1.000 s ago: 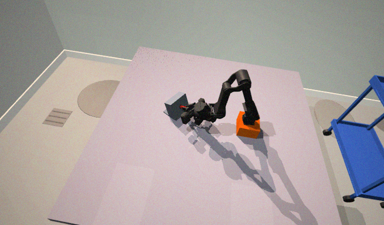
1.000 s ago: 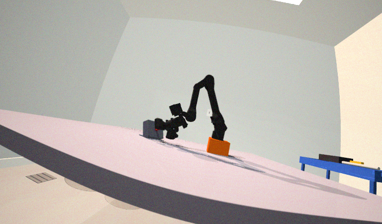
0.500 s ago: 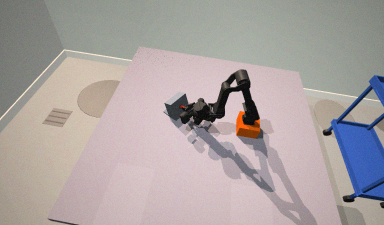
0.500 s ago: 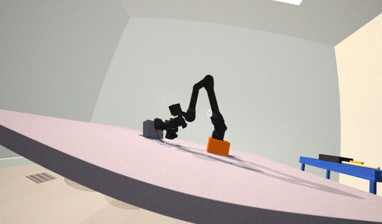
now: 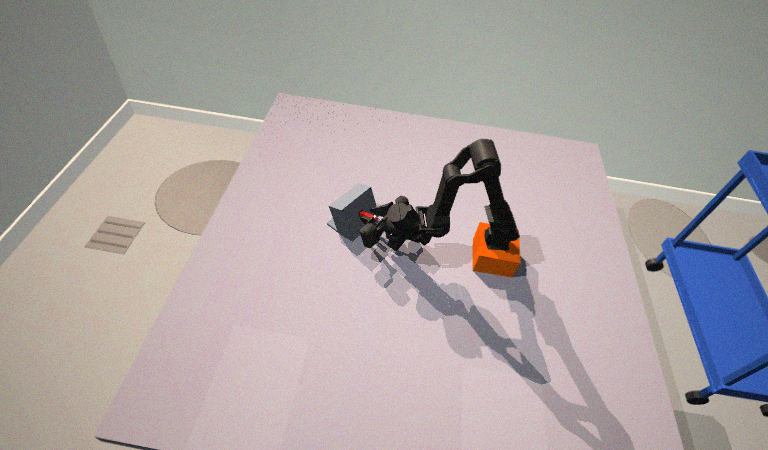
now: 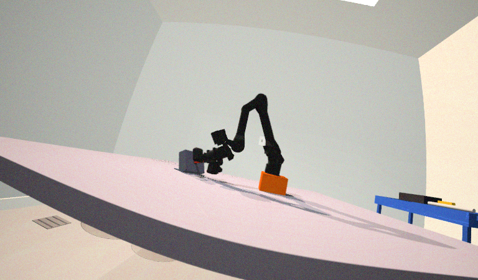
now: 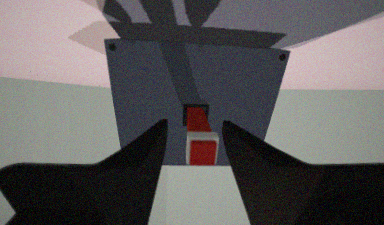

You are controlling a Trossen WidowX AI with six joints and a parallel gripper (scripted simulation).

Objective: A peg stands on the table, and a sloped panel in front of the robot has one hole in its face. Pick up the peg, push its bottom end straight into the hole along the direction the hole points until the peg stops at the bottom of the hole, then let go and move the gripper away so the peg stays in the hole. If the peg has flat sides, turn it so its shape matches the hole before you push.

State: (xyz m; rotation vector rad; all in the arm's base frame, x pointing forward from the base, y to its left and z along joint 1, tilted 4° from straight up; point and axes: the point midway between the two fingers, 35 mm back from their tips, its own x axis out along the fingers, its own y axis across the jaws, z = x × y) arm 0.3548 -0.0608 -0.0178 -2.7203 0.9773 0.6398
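The red square peg lies 1 cm to the left of my gripper tip and 1 cm behind it. From my gripper tip the other things lie so: sloped panel: 3 cm ahead, 2 cm to the right, 2 cm below.
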